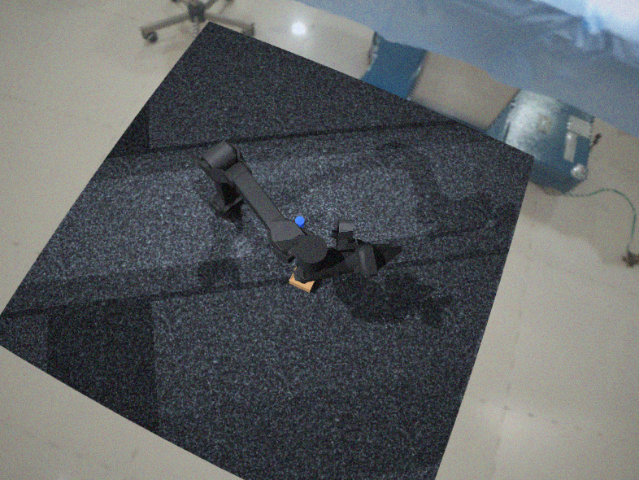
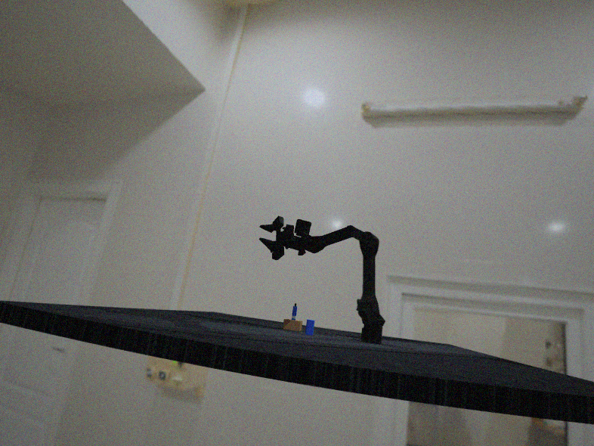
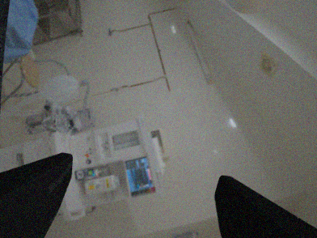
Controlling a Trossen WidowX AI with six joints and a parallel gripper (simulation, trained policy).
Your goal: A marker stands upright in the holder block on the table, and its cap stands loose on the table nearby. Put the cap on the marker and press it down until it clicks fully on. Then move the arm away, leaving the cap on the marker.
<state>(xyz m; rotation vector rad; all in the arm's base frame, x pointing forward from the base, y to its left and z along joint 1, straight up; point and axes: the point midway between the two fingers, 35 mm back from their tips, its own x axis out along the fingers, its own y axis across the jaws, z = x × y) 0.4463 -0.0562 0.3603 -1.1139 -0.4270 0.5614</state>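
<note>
The blue cap is 340 mm below my gripper tip, 260 mm behind it and 80 mm to the left of it. From my gripper tip the other things lie so: blue marker: 280 mm below, 180 mm behind, 60 mm to the right; holder block: 340 mm below, 180 mm behind, 60 mm to the right.
</note>
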